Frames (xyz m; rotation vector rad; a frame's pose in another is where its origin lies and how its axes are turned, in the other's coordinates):
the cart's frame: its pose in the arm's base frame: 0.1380 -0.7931 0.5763 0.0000 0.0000 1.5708
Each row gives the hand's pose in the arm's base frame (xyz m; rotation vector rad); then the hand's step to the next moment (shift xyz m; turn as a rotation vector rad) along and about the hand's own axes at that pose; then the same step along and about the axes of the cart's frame.
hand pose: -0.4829 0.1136 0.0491 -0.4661 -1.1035 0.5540
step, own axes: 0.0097 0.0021 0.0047 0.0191 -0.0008 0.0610
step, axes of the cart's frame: 0.0081 0.0014 0.0073 0.0162 0.0495 0.0371
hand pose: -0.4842 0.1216 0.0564 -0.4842 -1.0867 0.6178
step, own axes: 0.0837 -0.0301 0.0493 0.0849 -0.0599 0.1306
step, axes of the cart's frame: 0.0375 0.0110 0.0939 0.0215 0.0786 0.1457
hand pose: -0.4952 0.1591 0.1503 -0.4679 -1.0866 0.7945
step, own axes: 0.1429 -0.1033 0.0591 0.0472 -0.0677 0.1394
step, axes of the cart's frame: 0.0408 -0.0150 0.1808 -0.0127 0.0929 0.1321
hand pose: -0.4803 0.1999 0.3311 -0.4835 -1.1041 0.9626
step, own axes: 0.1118 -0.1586 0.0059 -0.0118 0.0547 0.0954
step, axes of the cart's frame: 0.0100 -0.0728 0.1797 0.0073 0.1100 -0.0083
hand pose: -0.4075 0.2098 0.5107 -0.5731 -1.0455 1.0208
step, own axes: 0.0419 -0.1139 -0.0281 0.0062 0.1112 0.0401
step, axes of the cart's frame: -0.0113 -0.0774 0.0969 0.0522 0.0807 -0.0691
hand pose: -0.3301 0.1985 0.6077 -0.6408 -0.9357 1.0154
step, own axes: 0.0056 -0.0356 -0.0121 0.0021 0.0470 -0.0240
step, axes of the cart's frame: -0.0098 -0.0268 0.0251 0.0204 -0.0019 -0.0487
